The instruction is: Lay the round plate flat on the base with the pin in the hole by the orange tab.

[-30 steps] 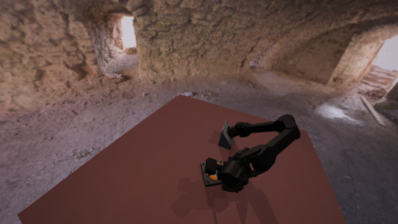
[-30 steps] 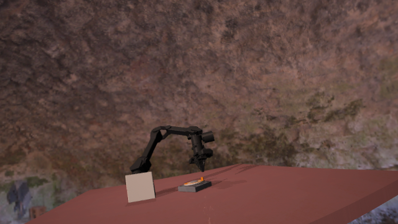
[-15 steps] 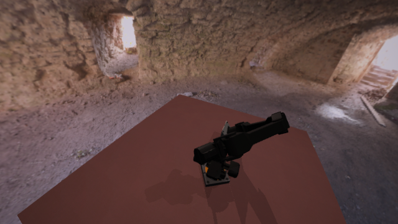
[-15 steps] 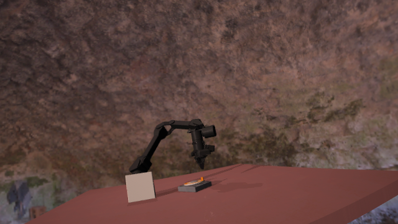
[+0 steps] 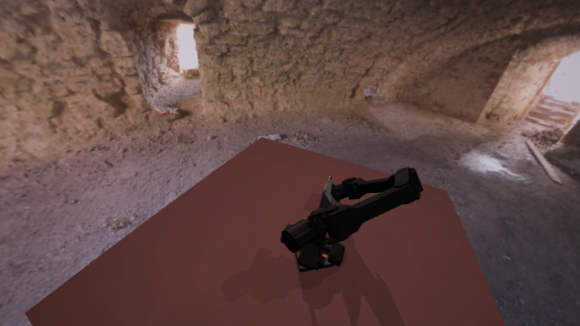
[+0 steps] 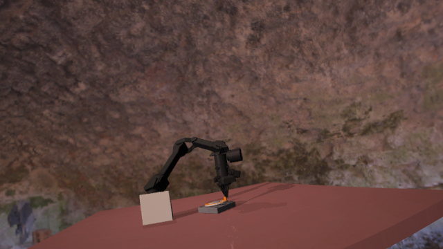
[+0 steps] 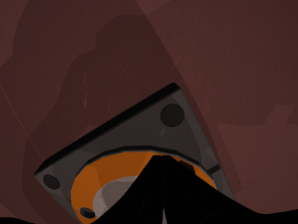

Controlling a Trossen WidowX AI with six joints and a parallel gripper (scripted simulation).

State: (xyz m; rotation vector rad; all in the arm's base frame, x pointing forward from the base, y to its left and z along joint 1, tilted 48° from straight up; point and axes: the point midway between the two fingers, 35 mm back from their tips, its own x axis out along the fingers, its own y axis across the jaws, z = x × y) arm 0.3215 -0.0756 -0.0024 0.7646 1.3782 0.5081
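Right now my gripper tip is 30 mm past the round plate and 10 mm above it. Also, from my gripper tip: square base: 50 mm behind, 20 mm below, 10 mm to the left.
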